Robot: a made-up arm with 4 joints. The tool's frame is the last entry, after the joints. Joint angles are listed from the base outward.
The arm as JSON. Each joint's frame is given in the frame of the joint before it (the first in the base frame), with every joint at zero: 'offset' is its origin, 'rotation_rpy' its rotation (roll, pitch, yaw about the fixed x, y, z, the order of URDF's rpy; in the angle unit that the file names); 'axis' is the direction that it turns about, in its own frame. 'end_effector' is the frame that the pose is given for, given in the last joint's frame.
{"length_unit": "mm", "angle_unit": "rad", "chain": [
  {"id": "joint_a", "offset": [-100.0, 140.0, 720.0], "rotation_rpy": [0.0, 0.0, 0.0], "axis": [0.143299, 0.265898, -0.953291]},
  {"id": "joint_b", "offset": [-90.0, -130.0, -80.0], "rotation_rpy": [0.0, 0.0, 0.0], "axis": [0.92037, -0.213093, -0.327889]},
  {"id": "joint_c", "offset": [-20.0, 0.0, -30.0], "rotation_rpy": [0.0, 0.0, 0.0], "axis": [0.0, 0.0, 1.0]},
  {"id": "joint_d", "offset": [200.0, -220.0, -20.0], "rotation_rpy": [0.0, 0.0, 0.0], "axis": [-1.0, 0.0, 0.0]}
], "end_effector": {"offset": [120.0, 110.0, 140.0], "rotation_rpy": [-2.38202, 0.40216, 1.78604]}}
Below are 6 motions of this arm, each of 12 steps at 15 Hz.
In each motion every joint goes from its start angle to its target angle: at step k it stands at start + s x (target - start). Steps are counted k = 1, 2, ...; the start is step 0. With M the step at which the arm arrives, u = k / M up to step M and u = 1 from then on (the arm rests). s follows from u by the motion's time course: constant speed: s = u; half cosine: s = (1 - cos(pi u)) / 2; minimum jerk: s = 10 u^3 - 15 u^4 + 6 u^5.
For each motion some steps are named. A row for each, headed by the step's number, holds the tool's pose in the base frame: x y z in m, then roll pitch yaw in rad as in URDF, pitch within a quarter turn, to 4 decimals.
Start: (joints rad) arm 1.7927 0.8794 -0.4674 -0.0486
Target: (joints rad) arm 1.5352 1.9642 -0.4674 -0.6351
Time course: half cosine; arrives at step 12
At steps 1, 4, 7, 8, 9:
1: -0.5422 0.2480 0.6057 -1.9710 -0.0843 -0.8302
4: -0.5399 0.2811 0.5468 -1.8981 -0.3944 -1.0276
7: -0.4895 0.3232 0.4345 -1.5296 -0.7886 -1.5616
8: -0.4600 0.3317 0.3993 -1.3242 -0.8519 -1.8180
9: -0.4294 0.3367 0.3711 -1.1265 -0.8690 -2.0610

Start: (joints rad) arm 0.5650 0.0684 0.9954 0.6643
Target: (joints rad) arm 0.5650 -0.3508 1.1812 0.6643
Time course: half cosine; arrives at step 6
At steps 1, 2, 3, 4, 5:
1: 0.0371 0.1932 0.6315 -2.1895 0.8723 2.3632
2: 0.0278 0.2127 0.6140 -2.0942 0.8686 2.5066
3: 0.0116 0.2369 0.5890 -1.9704 0.8458 2.6964
4: -0.0085 0.2580 0.5634 -1.8613 0.8043 2.8722
5: -0.0257 0.2713 0.5446 -1.7935 0.7638 2.9895

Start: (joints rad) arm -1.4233 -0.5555 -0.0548 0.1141
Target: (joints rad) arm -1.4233 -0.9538 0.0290 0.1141
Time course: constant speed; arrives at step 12
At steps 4, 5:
4: 0.0513 0.3401 0.7758 -1.0238 1.2879 -1.7981
5: 0.0466 0.3422 0.7694 -0.9141 1.2715 -1.6864

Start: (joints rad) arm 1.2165 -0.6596 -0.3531 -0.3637
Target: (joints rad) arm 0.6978 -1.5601 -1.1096 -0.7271
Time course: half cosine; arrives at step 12
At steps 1, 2, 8, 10, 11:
1: -0.2256 -0.1631 0.7786 -1.9026 0.6125 0.7725
2: -0.2161 -0.1643 0.7912 -1.9179 0.6433 0.7834
8: -0.0753 -0.0529 0.9703 -2.4780 1.0079 0.7550
10: -0.0578 0.0175 1.0054 -2.7512 1.0593 0.6764
11: -0.0562 0.0387 1.0131 -2.8317 1.0683 0.6526

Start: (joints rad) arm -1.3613 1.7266 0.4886 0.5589
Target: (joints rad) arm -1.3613 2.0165 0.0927 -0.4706
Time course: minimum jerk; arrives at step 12
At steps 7, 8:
7: 0.3418 0.1506 0.6662 2.7178 -0.9480 -2.9559
8: 0.3520 0.1455 0.6179 2.4626 -1.0719 -2.6964

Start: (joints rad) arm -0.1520 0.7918 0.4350 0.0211
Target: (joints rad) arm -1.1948 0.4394 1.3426 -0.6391
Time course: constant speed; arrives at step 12
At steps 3, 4, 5, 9, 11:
3: 0.1545 0.0382 0.8346 -2.9886 -0.0120 2.5576
4: 0.1497 0.0798 0.8541 -2.9942 0.0256 2.7357
5: 0.1380 0.1209 0.8710 -2.9860 0.0601 2.9155
9: 0.0295 0.2604 0.9062 -2.8341 0.1218 -2.6343
11: -0.0533 0.3013 0.9015 -2.7121 0.0818 -2.2729

